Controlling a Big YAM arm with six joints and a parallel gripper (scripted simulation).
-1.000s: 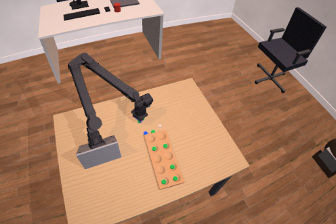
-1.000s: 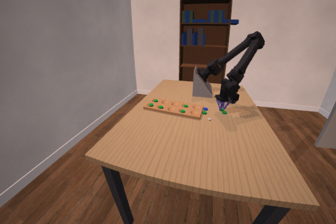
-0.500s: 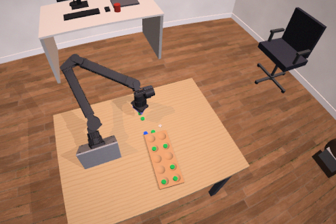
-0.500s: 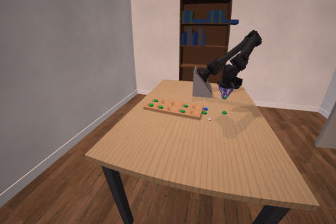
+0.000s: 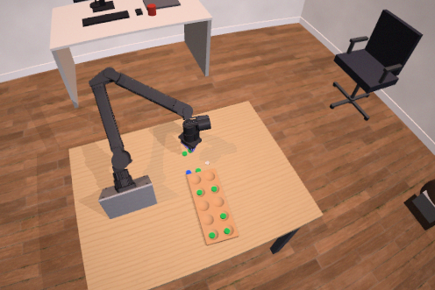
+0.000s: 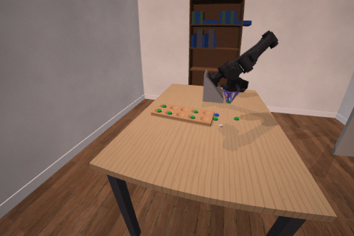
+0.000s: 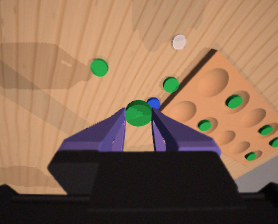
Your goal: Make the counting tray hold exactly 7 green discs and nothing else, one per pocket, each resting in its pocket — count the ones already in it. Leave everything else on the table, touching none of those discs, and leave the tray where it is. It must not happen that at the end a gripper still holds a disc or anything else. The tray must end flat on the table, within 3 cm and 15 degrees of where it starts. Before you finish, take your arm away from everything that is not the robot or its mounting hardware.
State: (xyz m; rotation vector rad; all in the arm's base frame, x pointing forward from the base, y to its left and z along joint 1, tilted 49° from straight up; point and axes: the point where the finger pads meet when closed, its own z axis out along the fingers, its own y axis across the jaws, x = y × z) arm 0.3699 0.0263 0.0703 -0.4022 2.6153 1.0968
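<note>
Now: hand 270 mm to the left of the wooden counting tray, 110 mm above it and 30 mm past it. Also, from my hand: blue disc: 120 mm below, 50 mm to the right, 40 mm behind; then white piece: 120 mm below, 80 mm ahead, 50 mm to the right.
</note>
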